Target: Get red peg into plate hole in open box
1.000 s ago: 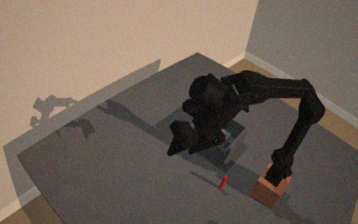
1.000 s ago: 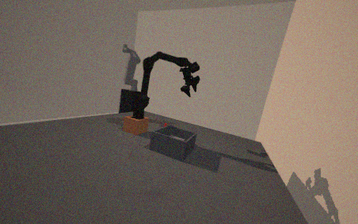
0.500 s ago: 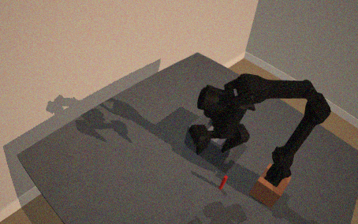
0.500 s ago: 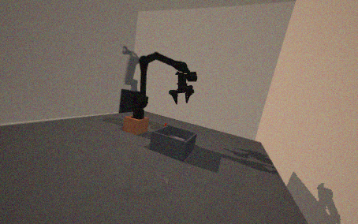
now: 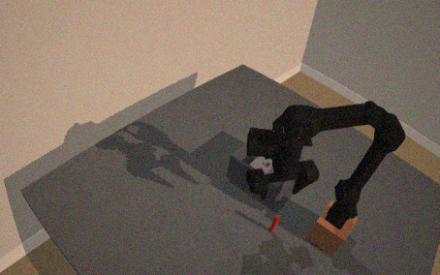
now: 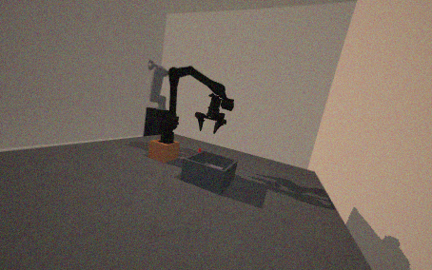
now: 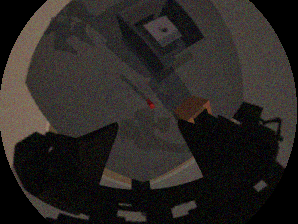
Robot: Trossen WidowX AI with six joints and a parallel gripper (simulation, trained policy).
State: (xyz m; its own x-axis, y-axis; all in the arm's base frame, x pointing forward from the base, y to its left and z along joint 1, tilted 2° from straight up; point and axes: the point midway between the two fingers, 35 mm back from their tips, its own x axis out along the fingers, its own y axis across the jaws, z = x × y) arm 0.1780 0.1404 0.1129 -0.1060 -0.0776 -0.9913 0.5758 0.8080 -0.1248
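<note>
Right now my gripper tip is 140 mm above the red peg, 20 mm to the left of it and 20 mm past it. Also, from my gripper tip: light grey plate 190 mm to the right, 140 mm below, 140 mm ahead; box 190 mm to the right, 160 mm below, 140 mm ahead.
</note>
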